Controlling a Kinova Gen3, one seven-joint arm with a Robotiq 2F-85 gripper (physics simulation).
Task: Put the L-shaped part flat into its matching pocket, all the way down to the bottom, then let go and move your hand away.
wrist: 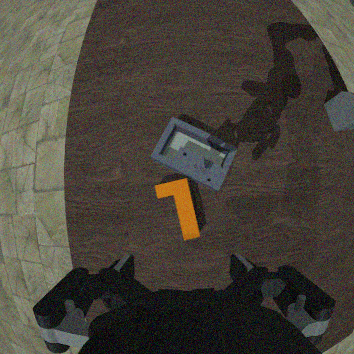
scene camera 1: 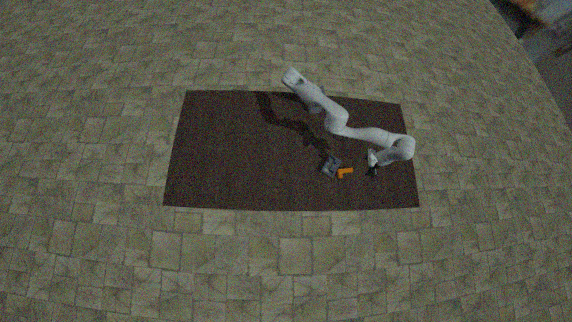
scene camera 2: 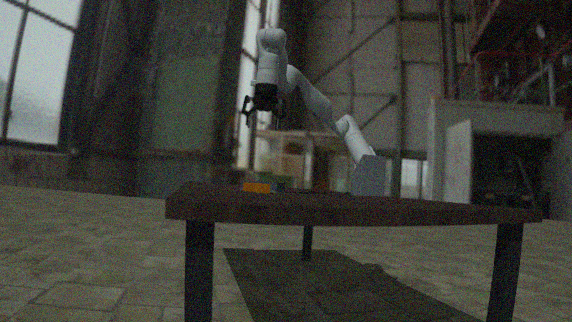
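Pixels of known places: gripper, between the fingertips: (wrist: 182,265) (scene camera 1: 364,166) (scene camera 2: 262,128); arm's base, origin of its link: (scene camera 2: 367,165).
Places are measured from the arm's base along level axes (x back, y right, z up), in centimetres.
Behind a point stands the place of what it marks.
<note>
An orange L-shaped part (scene camera 1: 343,173) {y -22.8, x -50.3, z -10.3 cm} (scene camera 2: 256,188) {y -25.2, x -49.4, z -11.7 cm} (wrist: 184,207) {y -24.1, x -48.1, z -9.9 cm} lies flat on the table, outside the pocket. A blue-grey tray (scene camera 1: 325,172) {y -9.8, x -51.2, z -9.3 cm} (wrist: 223,176) {y -18.6, x -40.9, z -9.3 cm} with the recessed pocket lies right beside it; in the wrist view the tray is just above the part and turned at a slant to it. Shadow falls over part of the tray's rim. In scene camera 2 the tray is mostly hidden behind the part. My gripper (scene camera 2: 262,121) {y -28.6, x -49.0, z 7.9 cm} (wrist: 182,265) {y -28.6, x -49.0, z 7.9 cm} is open and empty, pointing down high above the table. In the wrist view its fingertips are below the part's long arm, one to each side.
The dark brown table (scene camera 1: 240,160) {y 47.2, x -48.7, z -12.9 cm} (scene camera 2: 350,212) {y -84.8, x -37.6, z -13.6 cm} (wrist: 125,65) {y 10.8, x -62.5, z -12.9 cm} carries everything. The arm's grey base block (scene camera 2: 369,175) {y -4.6, x -1.0, z -4.2 cm} (wrist: 342,111) {y -1.8, x -5.4, z -7.0 cm} stands at the right in the wrist view. The arm's shadow lies across the table up to the tray.
</note>
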